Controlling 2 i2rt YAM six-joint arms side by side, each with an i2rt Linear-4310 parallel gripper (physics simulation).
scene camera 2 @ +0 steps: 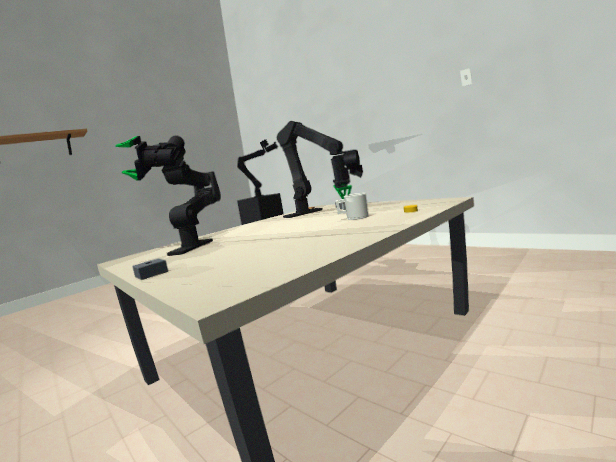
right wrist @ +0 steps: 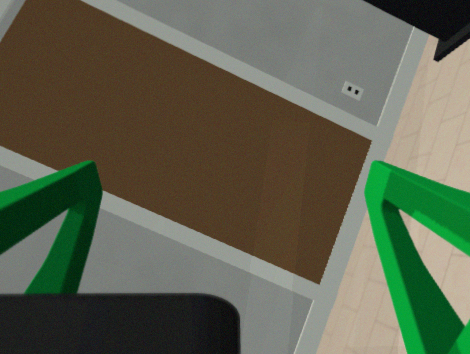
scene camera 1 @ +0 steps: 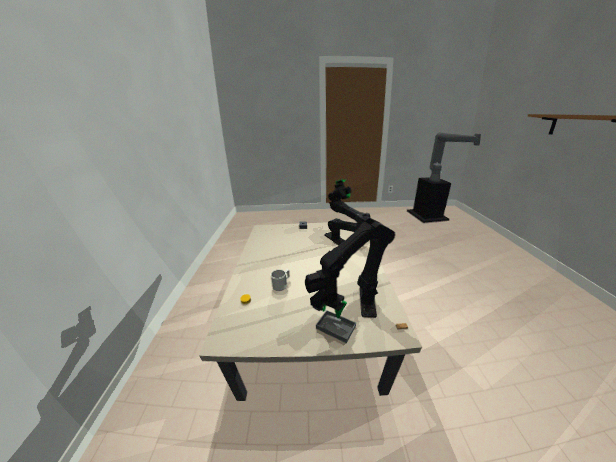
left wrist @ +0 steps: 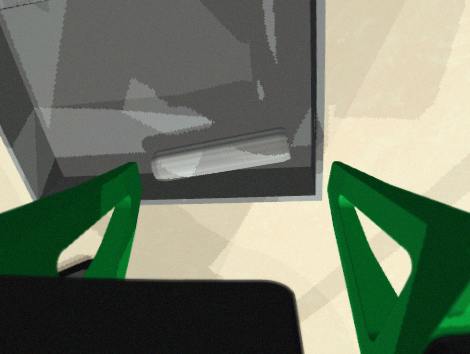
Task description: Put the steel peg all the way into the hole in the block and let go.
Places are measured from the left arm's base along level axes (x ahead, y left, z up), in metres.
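Pixels of known places: left gripper, fingertip midpoint: [scene camera 1: 331,314] [left wrist: 234,175]; right gripper, fingertip midpoint: [scene camera 2: 119,158] [right wrist: 233,176] [scene camera 1: 347,185]; left arm's base at its link origin: [scene camera 2: 303,213] [scene camera 1: 367,301]; right arm's base at its link origin: [scene camera 2: 191,247] [scene camera 1: 335,239].
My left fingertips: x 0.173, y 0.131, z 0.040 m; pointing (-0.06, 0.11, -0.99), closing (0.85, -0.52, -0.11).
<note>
For each thing: its middle in the pictures, then the offset to it from my left fingertips. Level surfaces: height alone.
- steel peg at the middle of its body: [left wrist: 219,155] 0.013 m back, 0.001 m right, 0.029 m down
- dark tray at the middle of its body: [left wrist: 150,97] [scene camera 1: 336,325] 0.023 m back, 0.039 m left, 0.026 m down
- dark block at the middle of its body: [scene camera 2: 150,268] [scene camera 1: 303,225] 0.274 m ahead, 0.930 m right, 0.024 m down
- grey mug at the middle of its body: [scene camera 2: 352,205] [scene camera 1: 280,278] 0.279 m ahead, 0.211 m right, 0.008 m up
- yellow disc at the middle of its body: [scene camera 2: 410,208] [scene camera 1: 245,299] 0.433 m ahead, 0.072 m right, 0.030 m down
- table at its surface level: 0.039 m down
- small orange-brown piece at the middle of its body: [scene camera 1: 401,326] 0.313 m back, 0.014 m left, 0.036 m down
The steel peg [left wrist: 222,156] lies on its side in the dark tray [scene camera 1: 331,335] [left wrist: 320,100], near the wall nearest my fingers in the left wrist view. My left gripper [scene camera 1: 332,311] [scene camera 2: 343,192] [left wrist: 234,175] is open and empty, pointing down over the tray's edge. In the left wrist view the peg appears between the fingertips, its length running roughly from one finger towards the other. The dark block [scene camera 1: 303,225] [scene camera 2: 150,270] sits at the table's far end in scene camera 1, with its hole on top. My right gripper [scene camera 1: 345,188] [scene camera 2: 121,159] [right wrist: 233,176] is open and empty, raised high, away from the block.
A grey mug [scene camera 1: 279,281] [scene camera 2: 357,206] and a yellow disc [scene camera 1: 245,299] [scene camera 2: 410,208] stand on the table [scene camera 1: 260,335] [scene camera 2: 270,265]. A small orange-brown piece [scene camera 1: 402,326] lies near the table's right edge in scene camera 1. Another arm on a black pedestal [scene camera 1: 432,198] stands beyond the table.
</note>
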